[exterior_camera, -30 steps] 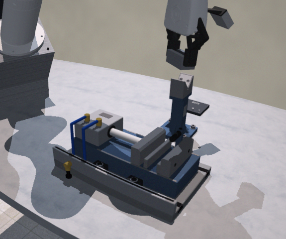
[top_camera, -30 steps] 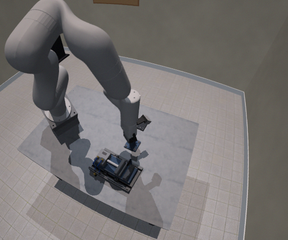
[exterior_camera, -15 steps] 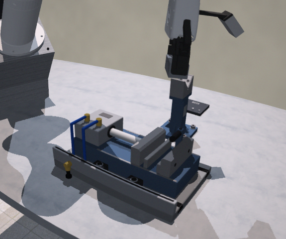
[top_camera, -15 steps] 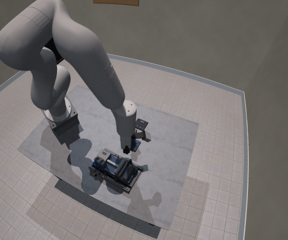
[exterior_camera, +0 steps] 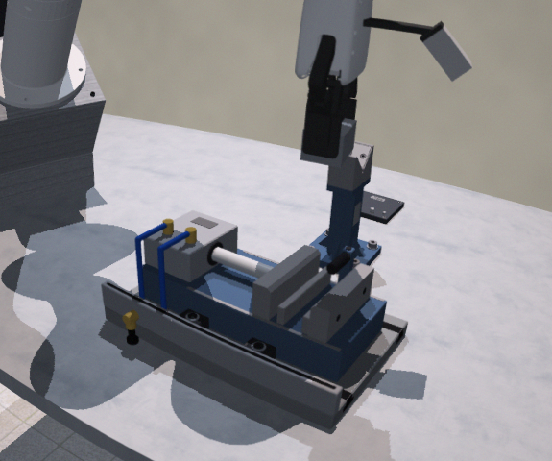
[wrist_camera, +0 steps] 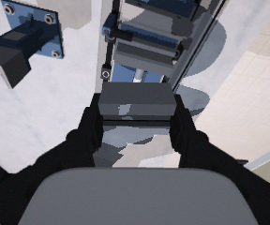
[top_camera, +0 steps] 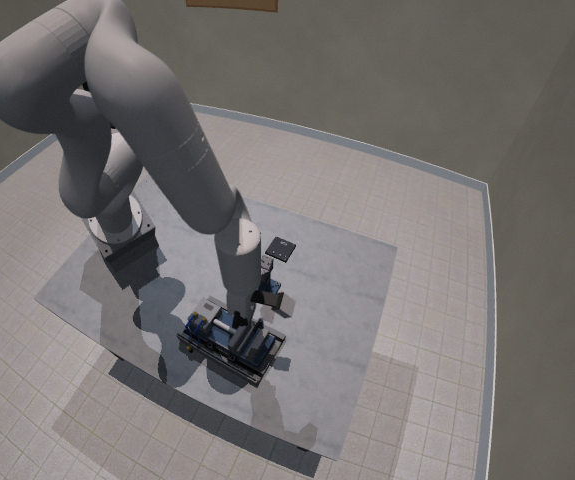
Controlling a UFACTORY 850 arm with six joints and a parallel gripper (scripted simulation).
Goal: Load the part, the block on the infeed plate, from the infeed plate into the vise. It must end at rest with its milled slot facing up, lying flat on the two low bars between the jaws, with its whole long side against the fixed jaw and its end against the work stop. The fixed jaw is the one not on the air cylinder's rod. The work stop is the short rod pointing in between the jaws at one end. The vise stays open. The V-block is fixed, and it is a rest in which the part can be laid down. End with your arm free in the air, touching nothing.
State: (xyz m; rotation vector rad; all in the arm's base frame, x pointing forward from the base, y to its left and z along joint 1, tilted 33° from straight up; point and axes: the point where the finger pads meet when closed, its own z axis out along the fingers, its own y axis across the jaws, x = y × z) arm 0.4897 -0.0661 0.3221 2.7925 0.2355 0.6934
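The fixed jaw lies 40 mm ahead of my hand, 20 mm to the right of it and 170 mm below it. Also, from my hand: black work stop: 10 mm ahead, 30 mm to the left, 150 mm below; part: 10 mm below; moving jaw: 30 mm behind, 10 mm to the right, 170 mm below.
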